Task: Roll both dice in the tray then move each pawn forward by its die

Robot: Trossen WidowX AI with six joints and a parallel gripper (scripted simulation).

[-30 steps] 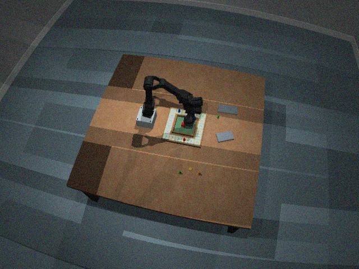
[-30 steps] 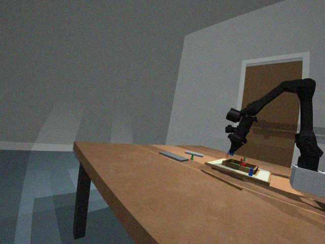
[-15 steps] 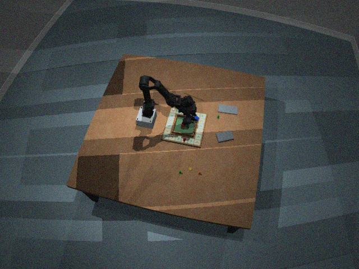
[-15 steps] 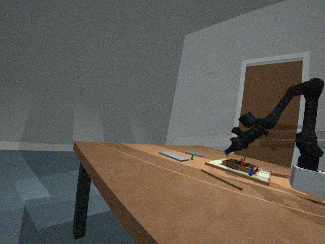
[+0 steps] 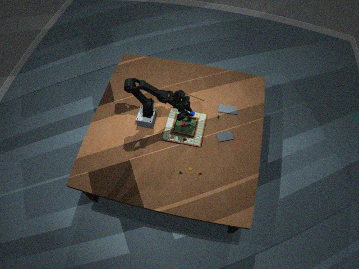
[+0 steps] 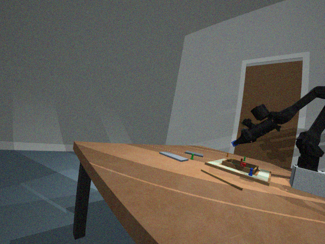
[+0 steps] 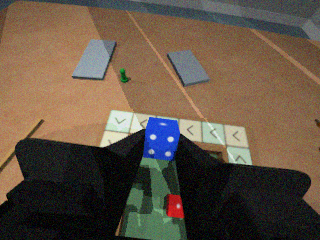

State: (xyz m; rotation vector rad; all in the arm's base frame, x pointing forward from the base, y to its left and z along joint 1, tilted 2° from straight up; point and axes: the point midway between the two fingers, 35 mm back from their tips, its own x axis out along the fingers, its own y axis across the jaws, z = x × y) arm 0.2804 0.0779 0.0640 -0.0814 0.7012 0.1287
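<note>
The red pawn is 15 cm to the right of my gripper tip and 10 cm below it. Round my gripper tip: blue pawn 12 cm behind, 10 cm below, 6 cm to the left; green tray 12 cm below, 4 cm to the right, 4 cm behind; orange pawn 35 cm to the right, 18 cm ahead, 12 cm below.
</note>
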